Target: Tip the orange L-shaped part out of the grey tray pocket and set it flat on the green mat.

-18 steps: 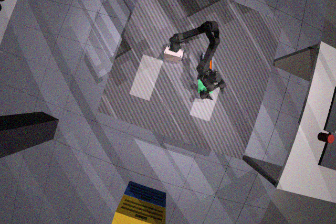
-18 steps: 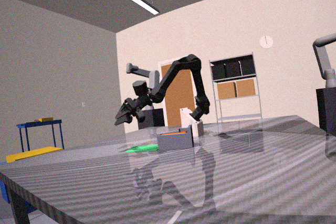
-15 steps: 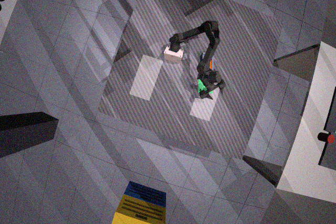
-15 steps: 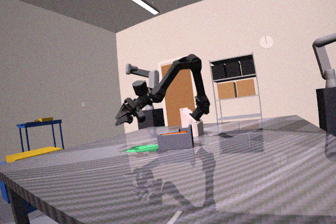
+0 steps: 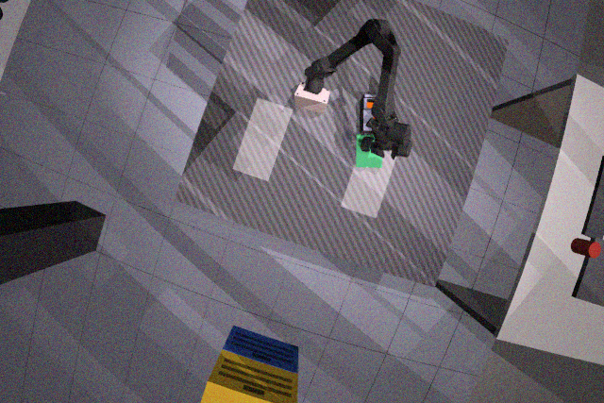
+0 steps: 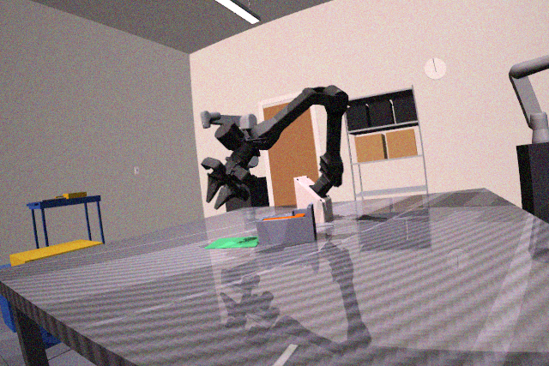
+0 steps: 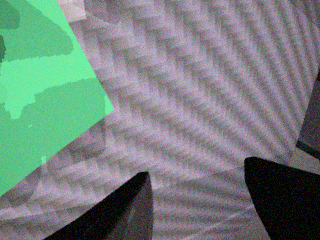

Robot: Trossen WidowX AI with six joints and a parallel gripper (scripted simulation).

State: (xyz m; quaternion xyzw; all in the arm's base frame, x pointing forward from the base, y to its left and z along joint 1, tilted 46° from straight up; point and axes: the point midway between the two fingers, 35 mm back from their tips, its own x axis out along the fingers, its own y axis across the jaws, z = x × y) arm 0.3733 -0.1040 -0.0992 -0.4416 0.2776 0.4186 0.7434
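The orange L-shaped part is 12 cm behind my gripper tip, 18 cm to the left of it and 7 cm below it. The rest, counted from my gripper tip: green mat (6 cm behind, 2 cm to the left, 13 cm below).
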